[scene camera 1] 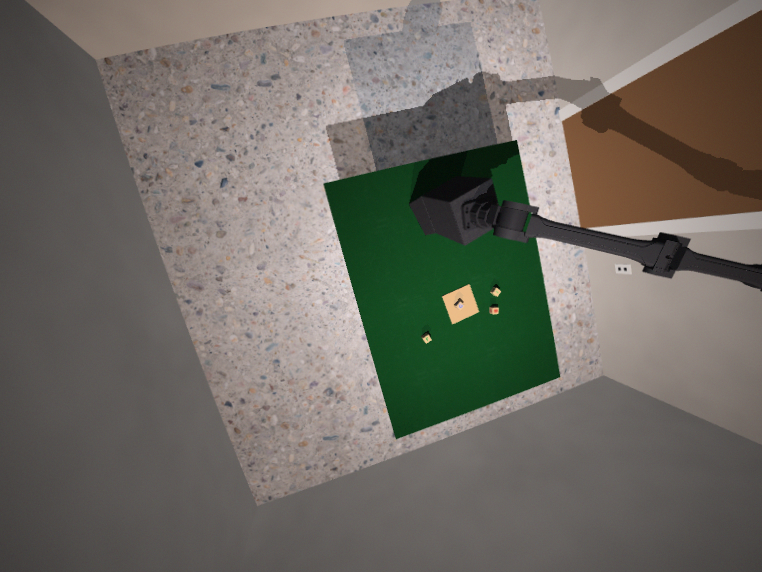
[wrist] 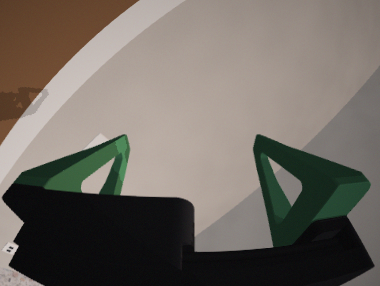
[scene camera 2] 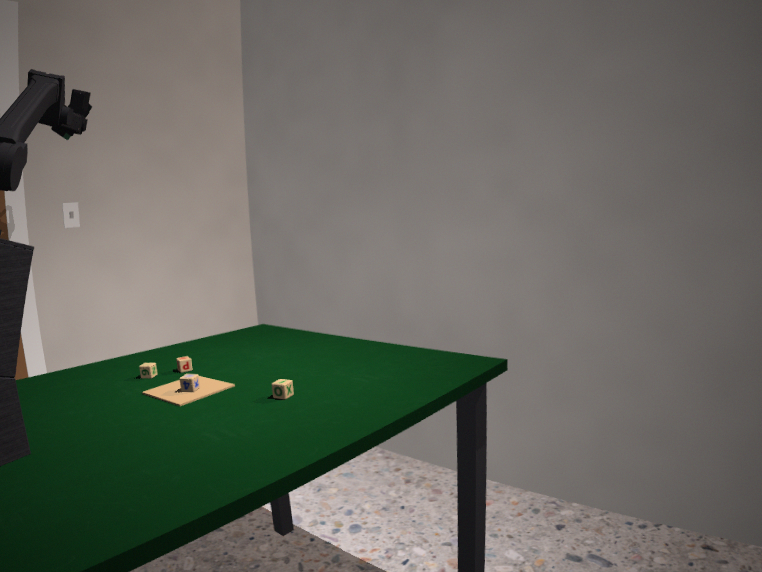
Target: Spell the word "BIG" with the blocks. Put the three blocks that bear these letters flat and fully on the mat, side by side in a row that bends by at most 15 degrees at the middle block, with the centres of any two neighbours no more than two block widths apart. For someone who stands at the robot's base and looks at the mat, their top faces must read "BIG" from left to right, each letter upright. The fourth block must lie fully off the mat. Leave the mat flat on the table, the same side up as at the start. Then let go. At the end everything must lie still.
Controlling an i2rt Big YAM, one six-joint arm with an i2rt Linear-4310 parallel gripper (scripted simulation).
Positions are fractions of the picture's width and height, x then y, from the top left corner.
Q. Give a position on a tan mat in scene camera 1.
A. At 0.61, 0.51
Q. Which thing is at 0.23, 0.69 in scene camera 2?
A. A tan mat.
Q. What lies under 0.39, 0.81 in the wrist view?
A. My gripper.
